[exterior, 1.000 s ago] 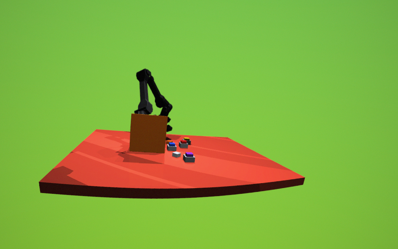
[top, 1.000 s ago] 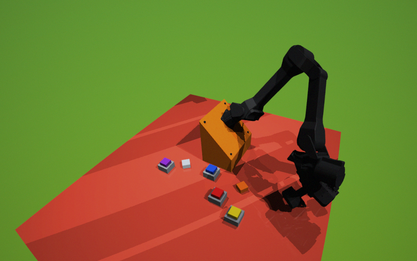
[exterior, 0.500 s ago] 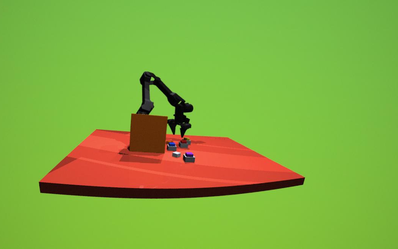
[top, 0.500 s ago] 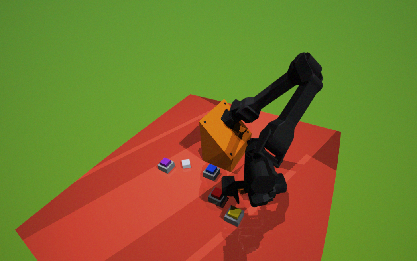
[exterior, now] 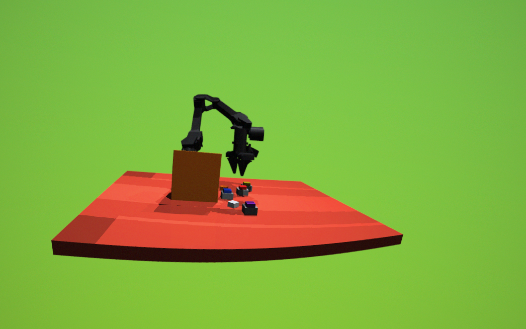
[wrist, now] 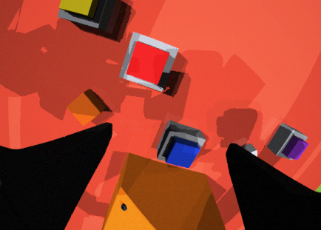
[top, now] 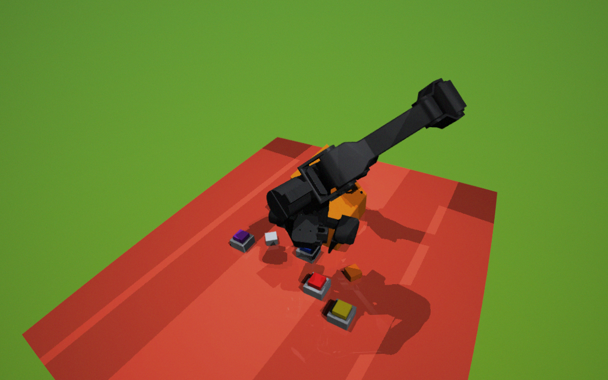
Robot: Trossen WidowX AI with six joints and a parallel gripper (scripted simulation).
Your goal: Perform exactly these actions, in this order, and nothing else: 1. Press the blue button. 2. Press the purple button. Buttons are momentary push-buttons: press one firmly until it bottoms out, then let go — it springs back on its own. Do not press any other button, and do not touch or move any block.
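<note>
Now: gripper tip 22 cm to the left of the purple button, 6 cm above it and 2 cm past it. Round my gripper tip: small orange block 9 cm to the left, 9 cm below, 3 cm behind; red button 6 cm below, 4 cm ahead, 3 cm to the left; yellow button 11 cm to the left, 9 cm ahead, 6 cm below.
</note>
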